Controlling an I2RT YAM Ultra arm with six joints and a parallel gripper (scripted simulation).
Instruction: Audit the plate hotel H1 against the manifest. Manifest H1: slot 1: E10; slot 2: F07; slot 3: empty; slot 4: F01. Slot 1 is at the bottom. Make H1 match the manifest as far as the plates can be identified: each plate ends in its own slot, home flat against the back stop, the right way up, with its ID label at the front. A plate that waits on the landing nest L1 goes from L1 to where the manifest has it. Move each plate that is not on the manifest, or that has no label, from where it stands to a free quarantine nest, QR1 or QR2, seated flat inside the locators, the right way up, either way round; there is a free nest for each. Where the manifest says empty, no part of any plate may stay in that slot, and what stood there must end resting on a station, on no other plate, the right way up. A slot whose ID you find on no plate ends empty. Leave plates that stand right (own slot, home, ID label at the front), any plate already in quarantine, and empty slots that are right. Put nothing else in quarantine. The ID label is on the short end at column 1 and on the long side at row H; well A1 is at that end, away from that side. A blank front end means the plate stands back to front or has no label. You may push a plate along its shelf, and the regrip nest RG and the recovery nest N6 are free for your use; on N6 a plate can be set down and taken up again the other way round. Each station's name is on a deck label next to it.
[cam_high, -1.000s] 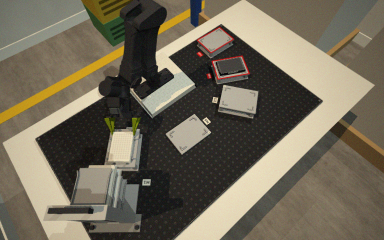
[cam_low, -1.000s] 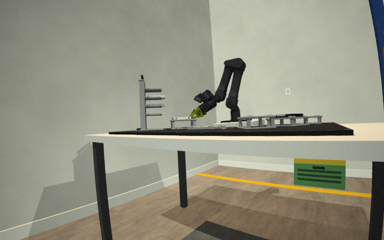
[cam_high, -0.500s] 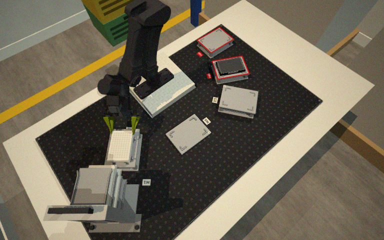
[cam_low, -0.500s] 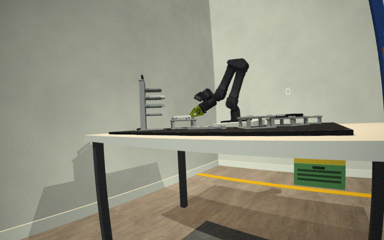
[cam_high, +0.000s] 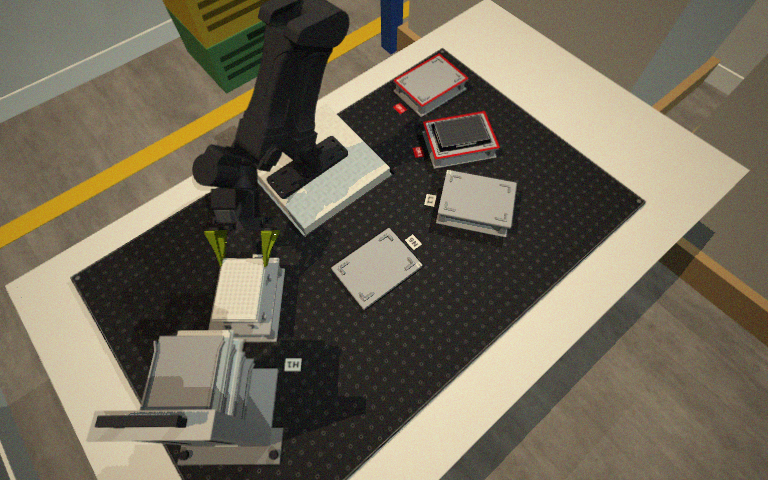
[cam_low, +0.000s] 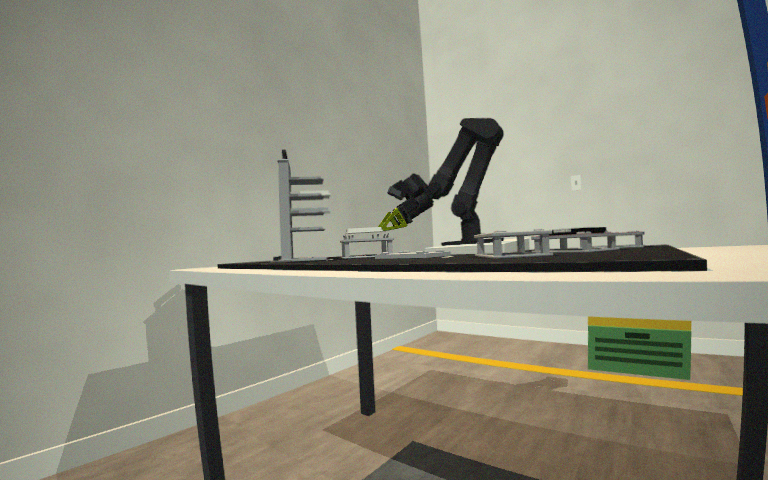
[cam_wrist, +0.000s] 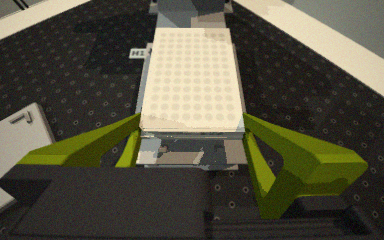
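Now: the white well plate 40 mm ahead of my hand and 40 mm to the right of it. Also, from my hand: regrip nest (40 mm ahead, 40 mm to the right, 40 mm below); recovery nest N6 (150 mm ahead, 220 mm to the left, 90 mm below); H1 deck label (200 mm ahead, 40 mm to the right, 90 mm below).
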